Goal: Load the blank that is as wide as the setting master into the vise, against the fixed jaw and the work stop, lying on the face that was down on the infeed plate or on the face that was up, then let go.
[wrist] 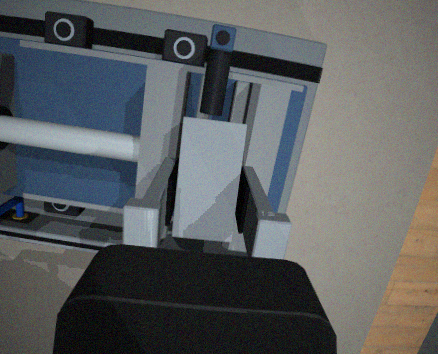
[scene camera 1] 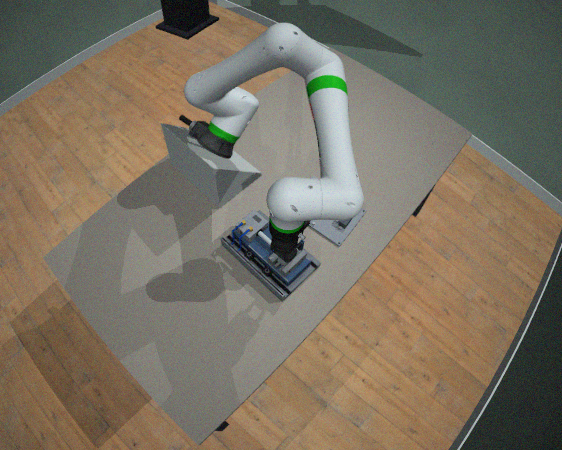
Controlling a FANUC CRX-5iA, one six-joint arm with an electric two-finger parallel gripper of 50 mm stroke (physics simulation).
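Seen in the pictures: gripper, between the fingertips: (wrist: pixel 207 181) (scene camera 1: pixel 287 255); arm's base, origin of its link: (scene camera 1: pixel 214 147).
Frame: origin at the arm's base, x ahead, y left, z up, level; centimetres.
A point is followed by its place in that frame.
The blank (wrist: pixel 212 175) {y -19.6, x 47.6, z 0.2 cm} is a plain light grey block, lying lengthwise between the vise's jaws in the wrist view. My gripper (wrist: pixel 207 181) {y -20.4, x 47.3, z -1.2 cm} (scene camera 1: pixel 286 258) {y -20.4, x 47.3, z -1.2 cm} is shut on it, one finger on each long side. The blank's far end is close to the black rod of the work stop (wrist: pixel 215 82) {y -15.3, x 47.8, z -2.2 cm}; whether they touch is unclear. The moving jaw (wrist: pixel 161 100) stands left of the blank, and the fixed jaw (wrist: pixel 270 120) right of it. Contact with the fixed jaw and the blank's underside cannot be made out. The vise (wrist: pixel 80 82) {y -15.1, x 39.1, z -5.8 cm} (scene camera 1: pixel 300 275) {y -20.4, x 53.2, z -9.7 cm} has a blue bed.
A grey plate (scene camera 1: pixel 344 236) {y 2.0, x 57.7, z -10.9 cm}, partly behind the arm, lies beyond the vise with a small part on it. A grey wedge-shaped stand (scene camera 1: pixel 192 172) {y -12.1, x -0.8, z -3.0 cm} is at the left. Blue clamps with yellow tips (scene camera 1: pixel 244 231) {y -21.0, x 30.7, z -2.2 cm} stand at the vise's left end. A white rod (wrist: pixel 70 137) {y -18.2, x 39.2, z -3.2 cm} meets the moving jaw.
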